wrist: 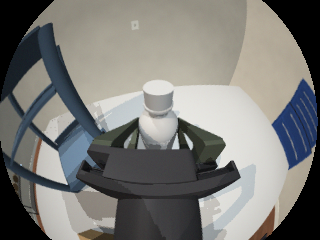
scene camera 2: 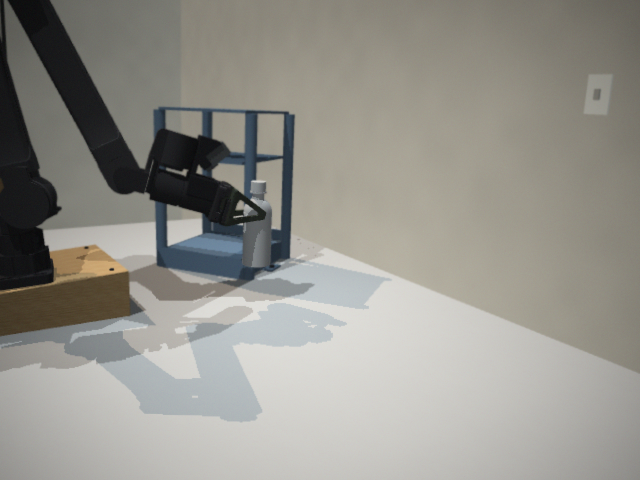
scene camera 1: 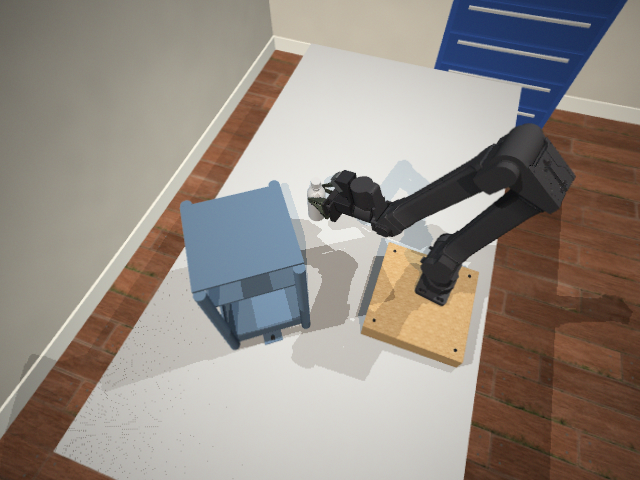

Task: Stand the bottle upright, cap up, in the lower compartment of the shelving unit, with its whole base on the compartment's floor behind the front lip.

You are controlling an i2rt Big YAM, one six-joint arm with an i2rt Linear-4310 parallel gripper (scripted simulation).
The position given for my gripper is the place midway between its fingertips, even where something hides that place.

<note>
I see my gripper [scene camera 2: 261, 213], a bottle [scene camera 2: 257, 234] and a shelving unit [scene camera 1: 242, 249].
The bottle also shows in the wrist view [wrist: 158, 124]. My gripper is seen too in the wrist view [wrist: 158, 121]. The shelving unit also shows in scene camera 2 [scene camera 2: 219, 252].
</note>
